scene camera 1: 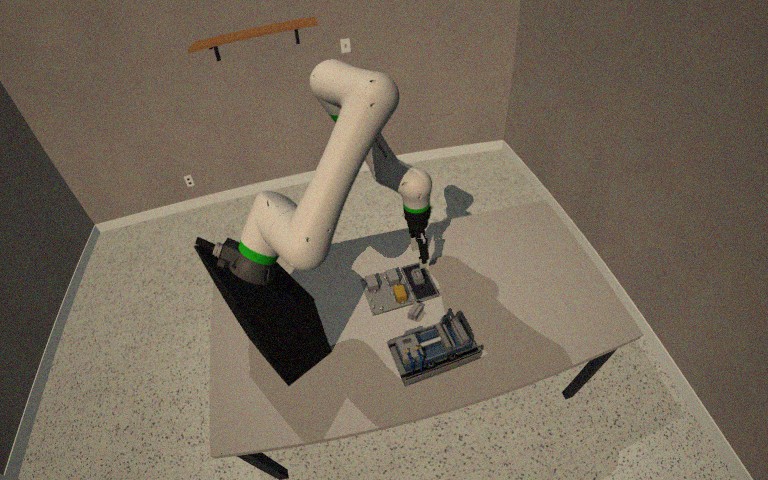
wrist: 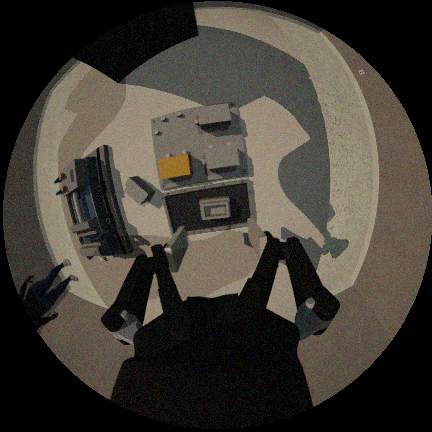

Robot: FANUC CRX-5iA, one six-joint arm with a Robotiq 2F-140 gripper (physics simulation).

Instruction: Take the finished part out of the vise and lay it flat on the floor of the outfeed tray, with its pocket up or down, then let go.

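Frame: origin at the arm's base, x left, y back, z up, level; centimetres.
Seen in the pictures: gripper, fingertip midpoint: (scene camera 1: 419, 258) (wrist: 216, 231); arm's base, link origin: (scene camera 1: 250, 271).
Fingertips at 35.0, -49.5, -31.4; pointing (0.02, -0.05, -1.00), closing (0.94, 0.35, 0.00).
Note:
Pixels of each thing's top centre, then the offset from my fingertips to it, as dx, dy, dz.
- second grey part, top centre: (wrist: 133, 191) (scene camera 1: 415, 308) -18.0, +0.8, -9.0
- vise, top centre: (wrist: 73, 216) (scene camera 1: 435, 338) -34.4, -6.7, -3.1
- grey plate, top centre: (wrist: 196, 141) (scene camera 1: 386, 290) -7.3, +13.1, -12.2
- yellow block, top centre: (wrist: 173, 166) (scene camera 1: 399, 291) -10.0, +7.3, -8.6
A grey part (scene camera 1: 417, 275) (wrist: 215, 208) lies flat, pocket up, on the dark floor of the outfeed tray (scene camera 1: 425, 290) (wrist: 183, 212). A second grey part (scene camera 1: 416, 311) (wrist: 139, 190) is outside the tray, between it and the vise (scene camera 1: 430, 343) (wrist: 89, 200), and looks tilted. Whether it touches the tray wall, I cannot tell. Which of the two is the finished part, I cannot tell. My gripper (scene camera 1: 424, 262) (wrist: 216, 231) is open and empty, above the tray's outer edge, with its fingertips wide apart. I cannot make out a part in the vise jaws.
A grey plate (scene camera 1: 385, 303) (wrist: 175, 141) adjoins the tray, with a yellow block (scene camera 1: 399, 293) (wrist: 175, 166), two grey blocks (scene camera 1: 372, 281) (wrist: 222, 159) and small pins. The black robot base (scene camera 1: 283, 328) (wrist: 145, 40) stands on the table's left side in the scene view.

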